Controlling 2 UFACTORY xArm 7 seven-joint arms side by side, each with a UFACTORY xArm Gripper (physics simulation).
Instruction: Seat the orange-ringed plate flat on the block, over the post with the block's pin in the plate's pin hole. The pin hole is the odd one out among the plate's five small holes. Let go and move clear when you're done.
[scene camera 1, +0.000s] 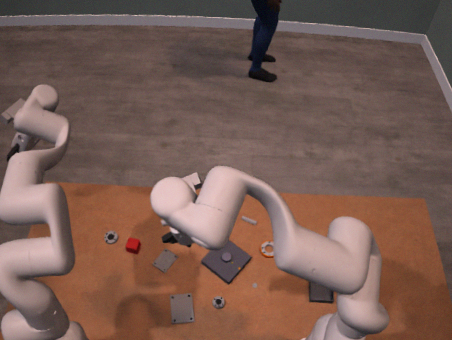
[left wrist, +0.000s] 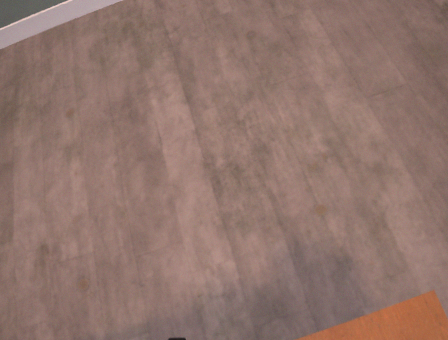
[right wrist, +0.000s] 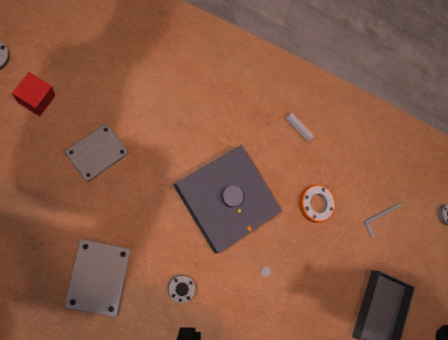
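Places are measured from the left arm's base along level axes (x ahead, y left, z up), in centimetres.
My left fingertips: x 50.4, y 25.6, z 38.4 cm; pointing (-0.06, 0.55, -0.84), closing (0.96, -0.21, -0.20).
Note:
For each thing: its top centre in the pictures, then the offset to it from my left fingertips. "*": a spot on its surface instead.
- orange-ringed plate, centre of its top: (right wrist: 319, 203) (scene camera 1: 269, 248) dy -80.8, dx -5.6, dz -37.1 cm
- block, centre of its top: (right wrist: 233, 196) (scene camera 1: 226, 256) dy -65.8, dx -11.3, dz -34.4 cm
- round post, centre of its top: (right wrist: 233, 196) (scene camera 1: 226, 256) dy -65.8, dx -11.3, dz -34.4 cm
- small yellow spot, a spot on its surface: (right wrist: 239, 211) * dy -67.9, dx -12.8, dz -35.5 cm
- orange mark, a spot on its surface: (right wrist: 249, 228) * dy -70.4, dx -14.6, dz -35.9 cm
- red cube, centre of its top: (right wrist: 32, 89) (scene camera 1: 132, 243) dy -32.8, dx -9.4, dz -34.4 cm
- grey bar, centre of its top: (right wrist: 301, 125) (scene camera 1: 249, 219) dy -73.2, dx +5.7, dz -37.0 cm
- hex key, centre of its top: (right wrist: 387, 219) dy -95.0, dx -2.7, dz -37.8 cm
- dark tray, centre of its top: (right wrist: 389, 312) (scene camera 1: 322, 283) dy -99.0, dx -18.3, dz -35.9 cm
The orange-ringed plate (scene camera 1: 263, 249) (right wrist: 305, 204) lies flat on the table to the right of the block (scene camera 1: 227, 272) (right wrist: 210, 190), apart from it; an arm hides part of it in scene camera 1. Its small holes are too small to tell apart. The dark square block carries a round post (scene camera 1: 226, 256) (right wrist: 233, 196). A small yellow spot (right wrist: 239, 211) and an orange mark (right wrist: 249, 228) are on its top. My right gripper (scene camera 1: 176, 239) (right wrist: 315, 334) is open and empty, high above the table. My left gripper (scene camera 1: 13, 151) looks open, far left; one fingertip shows in the left wrist view.
A red cube (scene camera 1: 132, 245) (right wrist: 33, 92), two grey plates (right wrist: 96, 152) (right wrist: 98, 278), a round flange (scene camera 1: 218, 302) (right wrist: 172, 289), a grey bar (scene camera 1: 249, 220) (right wrist: 300, 127), a hex key (right wrist: 382, 213) and a dark tray (scene camera 1: 321, 293) (right wrist: 365, 305) lie around the block.

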